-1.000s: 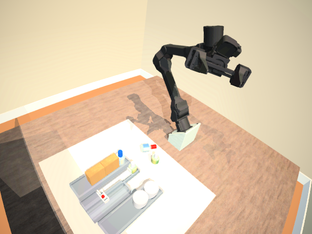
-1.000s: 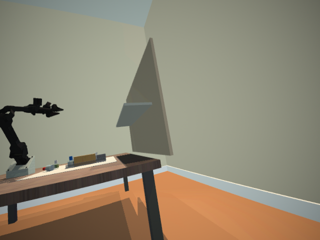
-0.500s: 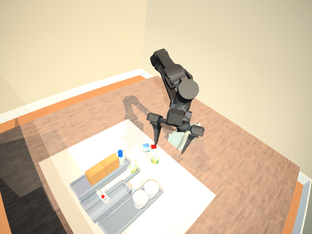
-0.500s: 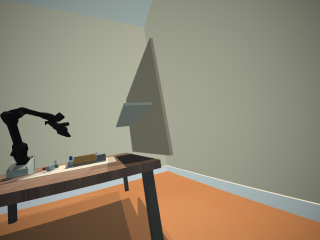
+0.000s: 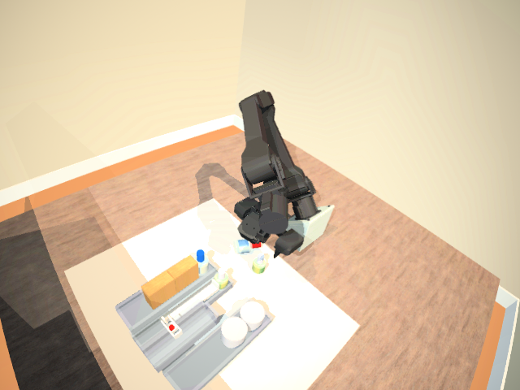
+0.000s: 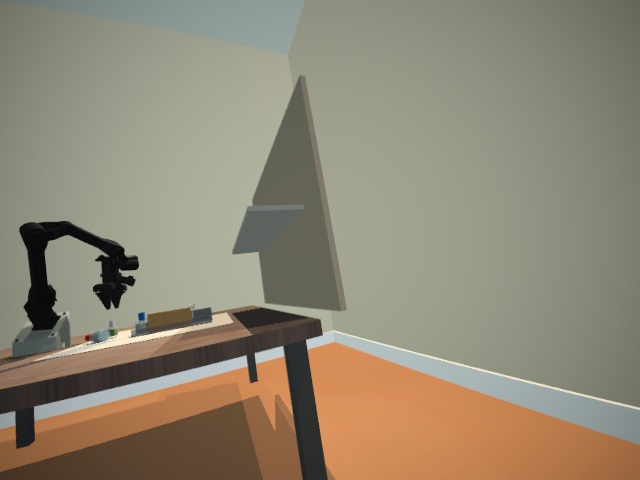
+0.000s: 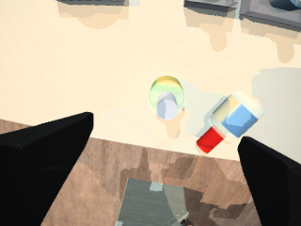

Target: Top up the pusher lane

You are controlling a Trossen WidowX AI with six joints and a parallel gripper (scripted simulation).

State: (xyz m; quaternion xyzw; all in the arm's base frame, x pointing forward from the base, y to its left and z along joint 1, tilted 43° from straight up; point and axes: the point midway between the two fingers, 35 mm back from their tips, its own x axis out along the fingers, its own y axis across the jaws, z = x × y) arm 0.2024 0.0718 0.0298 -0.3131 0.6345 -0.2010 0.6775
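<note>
Right now the grey rack is 25 cm ahead of my gripper tip, 10 cm below it and 4 cm to the left of it. Also, from my gripper tip: red knob: 29 cm ahead, 6 cm to the left, 4 cm below.
</note>
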